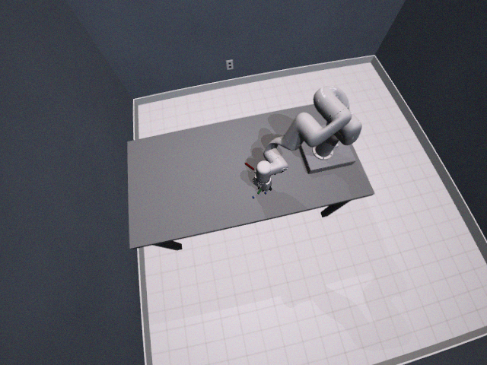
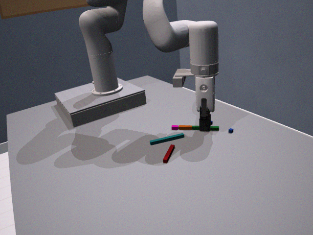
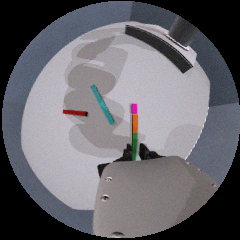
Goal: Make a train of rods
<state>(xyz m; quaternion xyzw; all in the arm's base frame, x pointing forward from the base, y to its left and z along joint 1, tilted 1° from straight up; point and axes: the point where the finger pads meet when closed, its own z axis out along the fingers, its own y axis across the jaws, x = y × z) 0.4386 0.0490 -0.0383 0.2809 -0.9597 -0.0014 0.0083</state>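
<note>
Now: the green rod 20 mm below my hand. Also, from my hand: turquoise rod 50 mm behind, 120 mm to the right, 20 mm below; then orange rod 50 mm behind, 30 mm to the right, 20 mm below; then magenta rod 80 mm behind, 50 mm to the right, 20 mm below.
</note>
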